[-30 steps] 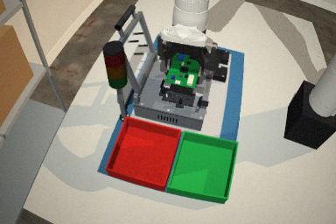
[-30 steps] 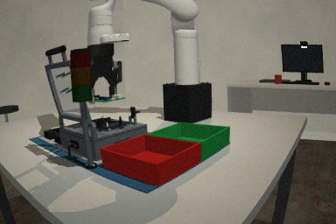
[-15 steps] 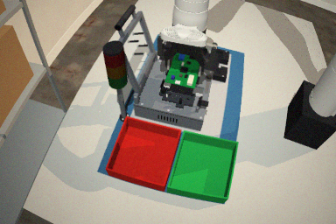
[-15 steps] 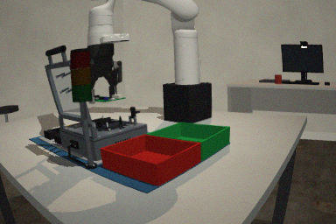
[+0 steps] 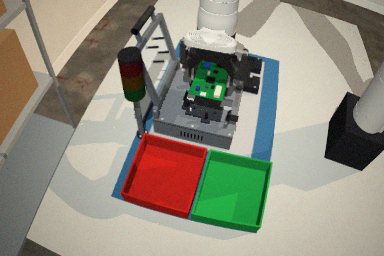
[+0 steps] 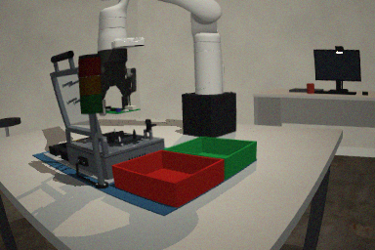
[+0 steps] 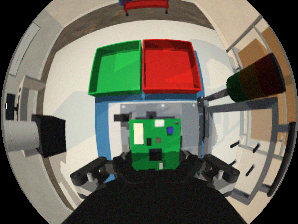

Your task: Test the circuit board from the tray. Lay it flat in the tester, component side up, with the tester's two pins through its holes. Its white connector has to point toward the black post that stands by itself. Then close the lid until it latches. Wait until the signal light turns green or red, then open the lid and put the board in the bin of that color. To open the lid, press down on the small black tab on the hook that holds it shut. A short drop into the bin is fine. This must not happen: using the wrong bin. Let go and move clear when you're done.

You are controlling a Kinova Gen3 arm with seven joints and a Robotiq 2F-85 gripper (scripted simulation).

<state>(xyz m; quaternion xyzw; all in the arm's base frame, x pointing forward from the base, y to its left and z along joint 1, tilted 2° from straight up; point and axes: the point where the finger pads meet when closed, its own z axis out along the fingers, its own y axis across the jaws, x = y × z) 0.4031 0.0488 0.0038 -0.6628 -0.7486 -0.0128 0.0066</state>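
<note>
Right now the green circuit board is right at my hand. From my hand the other things lie so: tester lid (120 mm ahead, 10 mm to the left, 50 mm above); then green bin (130 mm behind, 190 mm to the left, 120 mm below); then red bin (20 mm ahead, 200 mm to the left, 120 mm below).
</note>
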